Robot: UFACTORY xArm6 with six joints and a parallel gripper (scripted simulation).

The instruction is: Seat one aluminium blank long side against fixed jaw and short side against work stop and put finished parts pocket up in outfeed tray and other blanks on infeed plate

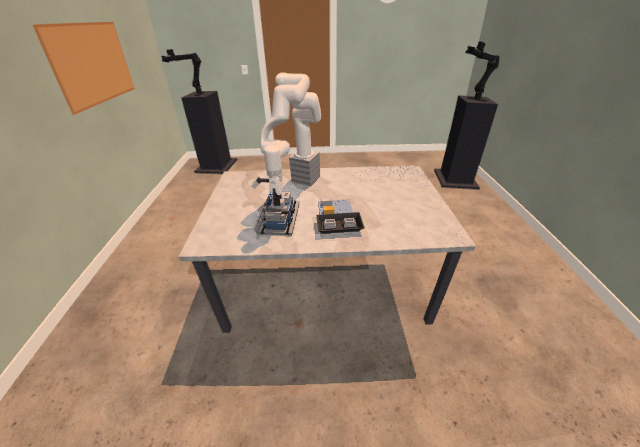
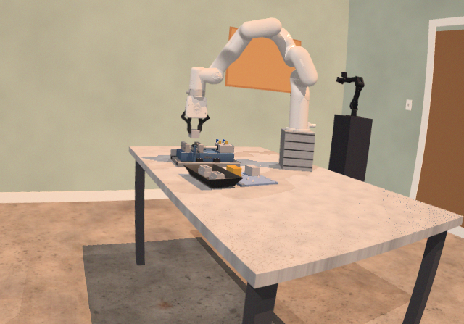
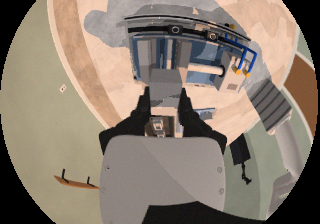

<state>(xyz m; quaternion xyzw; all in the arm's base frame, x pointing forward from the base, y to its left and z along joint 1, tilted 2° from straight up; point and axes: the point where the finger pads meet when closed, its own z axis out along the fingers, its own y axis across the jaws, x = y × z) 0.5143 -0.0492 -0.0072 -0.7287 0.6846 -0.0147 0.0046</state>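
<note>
My gripper is now 13 cm above the blue vise, 6 cm past it and 2 cm to the left of it. Round my hand: brass blank: 25 cm to the left, 14 cm below, 13 cm behind.
</note>
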